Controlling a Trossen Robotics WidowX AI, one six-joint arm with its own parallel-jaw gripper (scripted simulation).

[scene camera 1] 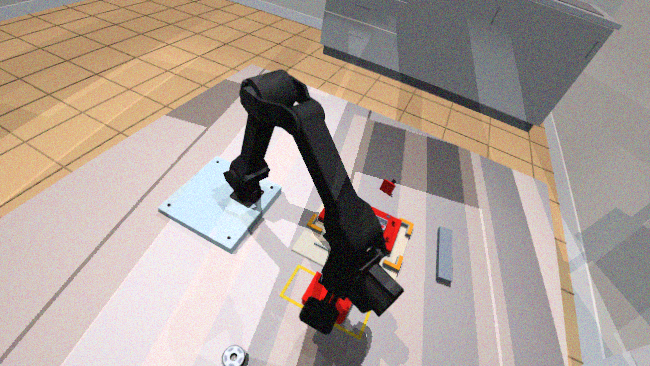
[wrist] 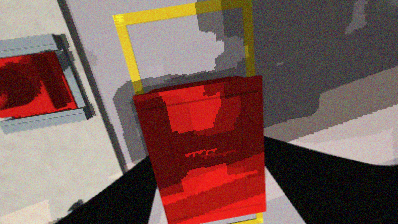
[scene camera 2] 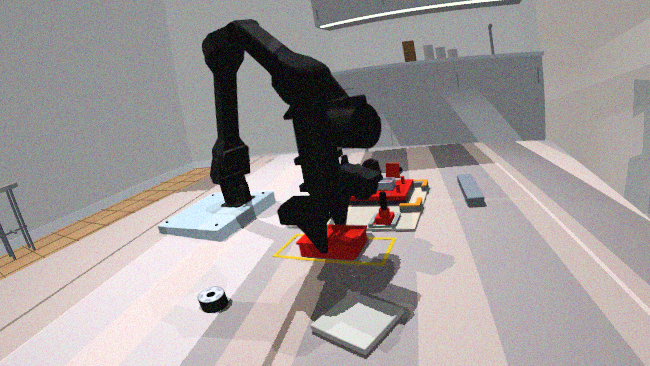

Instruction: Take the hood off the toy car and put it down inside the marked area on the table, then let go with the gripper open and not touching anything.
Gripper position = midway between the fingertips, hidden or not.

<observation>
My gripper (scene camera 2: 333,241) holds a red hood (scene camera 2: 345,242). I also see a white slab (scene camera 2: 358,322) and a red toy car (scene camera 2: 403,188).
The red hood also shows in the wrist view (wrist: 205,139). My gripper also shows in scene camera 1 (scene camera 1: 328,298) and in the wrist view (wrist: 206,150). Scene camera 1 does not show the white slab: it is out of frame. The wrist view does not show the red toy car: it is out of frame.
</observation>
